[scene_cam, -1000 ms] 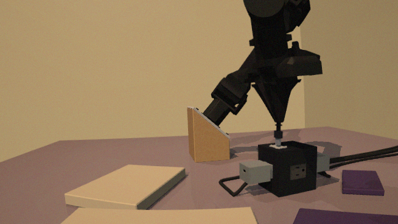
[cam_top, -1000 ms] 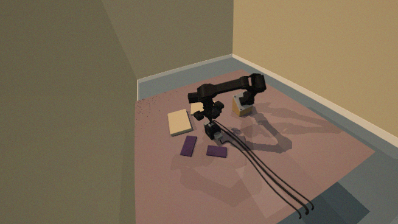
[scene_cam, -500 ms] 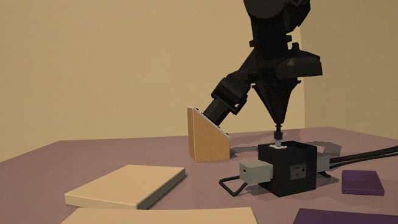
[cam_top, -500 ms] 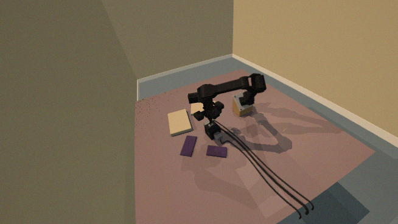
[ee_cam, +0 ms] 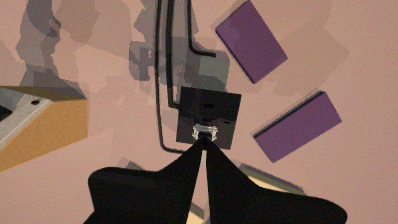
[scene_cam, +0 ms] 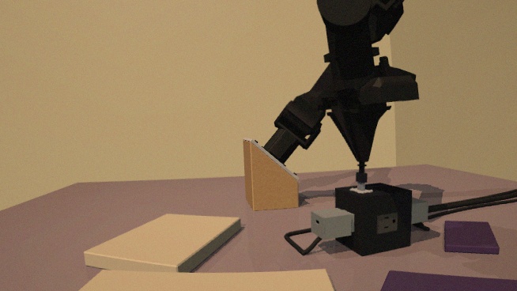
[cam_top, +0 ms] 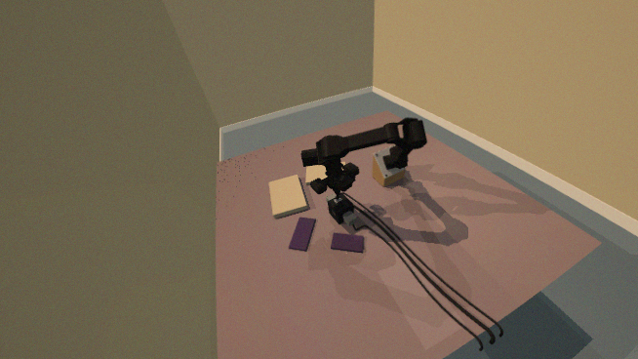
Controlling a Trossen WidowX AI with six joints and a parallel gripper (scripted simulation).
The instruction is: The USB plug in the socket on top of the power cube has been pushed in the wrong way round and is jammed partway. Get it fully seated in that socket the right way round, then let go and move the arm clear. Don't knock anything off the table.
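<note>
The small USB plug is 2 cm below my gripper tip. Also, from my gripper tip: pale USB socket (4 cm below).
</note>
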